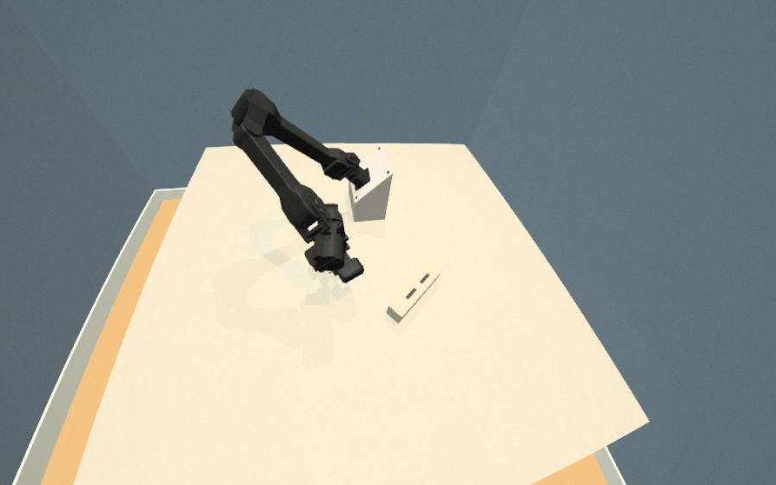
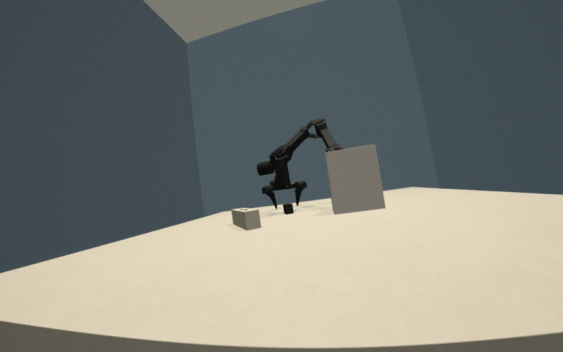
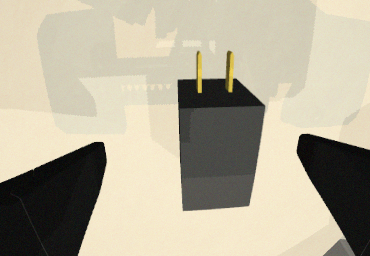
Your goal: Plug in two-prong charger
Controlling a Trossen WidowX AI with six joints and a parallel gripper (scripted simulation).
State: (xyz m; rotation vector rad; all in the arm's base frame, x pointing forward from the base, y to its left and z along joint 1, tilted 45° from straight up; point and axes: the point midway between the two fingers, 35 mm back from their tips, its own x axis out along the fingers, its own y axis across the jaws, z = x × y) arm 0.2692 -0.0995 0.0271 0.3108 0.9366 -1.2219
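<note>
Now: gripper tip 2 cm to the left of the black charger and 1 cm above it.
</note>
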